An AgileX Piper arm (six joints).
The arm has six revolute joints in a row. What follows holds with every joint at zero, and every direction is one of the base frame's.
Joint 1 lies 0.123 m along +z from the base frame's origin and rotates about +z.
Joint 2 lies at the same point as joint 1 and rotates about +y.
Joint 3 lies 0.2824 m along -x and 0.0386 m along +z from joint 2 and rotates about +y.
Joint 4 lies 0.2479 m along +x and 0.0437 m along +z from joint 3 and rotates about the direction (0.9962, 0, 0.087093).
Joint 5 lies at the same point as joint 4 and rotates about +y.
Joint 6 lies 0.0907 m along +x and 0.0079 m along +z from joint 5 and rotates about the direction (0.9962, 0, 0.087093).
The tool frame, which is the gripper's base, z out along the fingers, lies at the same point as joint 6; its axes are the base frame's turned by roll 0, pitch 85.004 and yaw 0 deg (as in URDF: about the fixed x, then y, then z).
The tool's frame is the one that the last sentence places.
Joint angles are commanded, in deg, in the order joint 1, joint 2, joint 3, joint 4, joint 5, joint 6. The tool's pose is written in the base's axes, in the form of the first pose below.
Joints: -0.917, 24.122, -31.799, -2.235, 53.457, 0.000
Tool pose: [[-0.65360, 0.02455, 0.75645, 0.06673], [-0.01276, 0.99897, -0.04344, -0.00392], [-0.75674, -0.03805, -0.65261, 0.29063], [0, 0, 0, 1]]
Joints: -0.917, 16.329, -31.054, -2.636, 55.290, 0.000
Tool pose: [[-0.58223, 0.03150, 0.81241, 0.04245], [-0.01687, 0.99857, -0.05081, -0.00412], [-0.81285, -0.04329, -0.58086, 0.29181], [0, 0, 0, 1]]
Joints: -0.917, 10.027, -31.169, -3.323, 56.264, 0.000
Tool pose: [[-0.50277, 0.04151, 0.86343, 0.02269], [-0.02415, 0.99778, -0.06203, -0.00475], [-0.86409, -0.05204, -0.50065, 0.29475], [0, 0, 0, 1]]
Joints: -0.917, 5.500, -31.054, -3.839, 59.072, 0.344
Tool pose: [[-0.47826, 0.05287, 0.87662, 0.00721], [-0.02077, 0.99723, -0.07147, -0.00535], [-0.87797, -0.05239, -0.47584, 0.29150], [0, 0, 0, 1]]
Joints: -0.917, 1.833, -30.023, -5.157, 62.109, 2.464
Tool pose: [[-0.48203, 0.08594, 0.87193, -0.00379], [0.00853, 0.99559, -0.09341, -0.00717], [-0.87611, -0.03759, -0.48064, 0.28245], [0, 0, 0, 1]]
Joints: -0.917, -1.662, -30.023, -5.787, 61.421, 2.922
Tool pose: [[-0.41625, 0.09749, 0.90401, -0.01310], [0.00921, 0.99464, -0.10303, -0.00785], [-0.90920, -0.03456, -0.41491, 0.28299], [0, 0, 0, 1]]
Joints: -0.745, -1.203, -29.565, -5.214, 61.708, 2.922
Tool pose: [[-0.43522, 0.08836, 0.89598, -0.01093], [0.01341, 0.99570, -0.09168, -0.00715], [-0.90022, -0.02789, -0.43454, 0.28044], [0, 0, 0, 1]]
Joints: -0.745, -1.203, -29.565, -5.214, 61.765, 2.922
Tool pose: [[-0.43611, 0.08840, 0.89554, -0.01097], [0.01350, 0.99569, -0.09171, -0.00715], [-0.89979, -0.02791, -0.43543, 0.28036], [0, 0, 0, 1]]
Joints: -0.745, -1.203, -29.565, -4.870, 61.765, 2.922
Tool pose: [[-0.43611, 0.08491, 0.89588, -0.01094], [0.01635, 0.99612, -0.08645, -0.00667], [-0.89975, -0.02305, -0.43581, 0.28033], [0, 0, 0, 1]]
